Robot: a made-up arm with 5 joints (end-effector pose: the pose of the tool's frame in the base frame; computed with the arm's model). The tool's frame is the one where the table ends.
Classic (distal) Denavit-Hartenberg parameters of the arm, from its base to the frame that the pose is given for. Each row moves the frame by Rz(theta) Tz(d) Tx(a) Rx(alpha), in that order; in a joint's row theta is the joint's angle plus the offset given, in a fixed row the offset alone. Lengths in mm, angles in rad.
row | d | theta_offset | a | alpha
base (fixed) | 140.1 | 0 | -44.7 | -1.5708
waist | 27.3 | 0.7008 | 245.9 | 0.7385
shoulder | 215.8 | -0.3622 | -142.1 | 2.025
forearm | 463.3 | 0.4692 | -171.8 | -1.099
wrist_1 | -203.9 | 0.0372 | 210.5 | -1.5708
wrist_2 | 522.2 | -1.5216 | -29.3 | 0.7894
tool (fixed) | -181.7 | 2.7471 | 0 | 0
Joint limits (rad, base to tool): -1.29..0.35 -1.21..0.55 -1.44..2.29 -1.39..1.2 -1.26..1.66
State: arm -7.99 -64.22 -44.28 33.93 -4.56
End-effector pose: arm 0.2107 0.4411 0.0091 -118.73 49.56 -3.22
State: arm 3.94 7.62 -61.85 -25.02 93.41
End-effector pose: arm 0.0211 0.0833 0.0087 98.96 -27.34 103.13
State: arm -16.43 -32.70 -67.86 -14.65 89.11
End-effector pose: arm 0.1054 0.1962 -0.0157 50.07 -5.15 100.31
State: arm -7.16 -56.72 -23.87 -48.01 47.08
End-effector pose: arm 0.1354 -0.1779 0.1105 -26.69 48.57 19.32
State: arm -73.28 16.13 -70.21 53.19 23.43
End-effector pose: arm -0.3153 0.3688 0.2783 -35.64 63.33 135.45
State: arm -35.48 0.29 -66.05 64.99 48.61
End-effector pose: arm -0.3098 0.4240 0.3269 2.67 31.71 175.72
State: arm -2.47 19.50 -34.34 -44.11 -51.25
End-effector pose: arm 0.3815 -0.1698 0.0147 -158.89 61.56 -54.63
